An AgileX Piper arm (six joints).
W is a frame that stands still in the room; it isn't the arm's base.
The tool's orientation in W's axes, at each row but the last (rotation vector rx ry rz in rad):
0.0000 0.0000 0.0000
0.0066 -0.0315 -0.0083
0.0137 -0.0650 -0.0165
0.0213 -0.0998 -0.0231
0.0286 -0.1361 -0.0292
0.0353 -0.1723 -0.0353
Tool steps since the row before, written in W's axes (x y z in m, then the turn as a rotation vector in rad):
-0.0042 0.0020 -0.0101 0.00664 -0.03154 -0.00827
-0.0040 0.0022 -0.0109 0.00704 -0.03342 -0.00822
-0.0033 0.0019 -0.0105 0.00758 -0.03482 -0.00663
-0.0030 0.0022 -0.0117 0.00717 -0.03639 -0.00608
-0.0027 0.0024 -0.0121 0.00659 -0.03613 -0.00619
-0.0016 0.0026 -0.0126 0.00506 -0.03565 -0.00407
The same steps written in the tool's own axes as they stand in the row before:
-0.0042 0.0020 -0.0101 0.00664 -0.03154 -0.00827
-0.0044 0.0021 -0.0108 0.00706 -0.03342 -0.00822
-0.0040 0.0017 -0.0103 0.00772 -0.03478 -0.00665
-0.0042 0.0019 -0.0114 0.00741 -0.03635 -0.00603
-0.0044 0.0020 -0.0117 0.00681 -0.03611 -0.00607
-0.0038 0.0021 -0.0122 0.00565 -0.03560 -0.00373

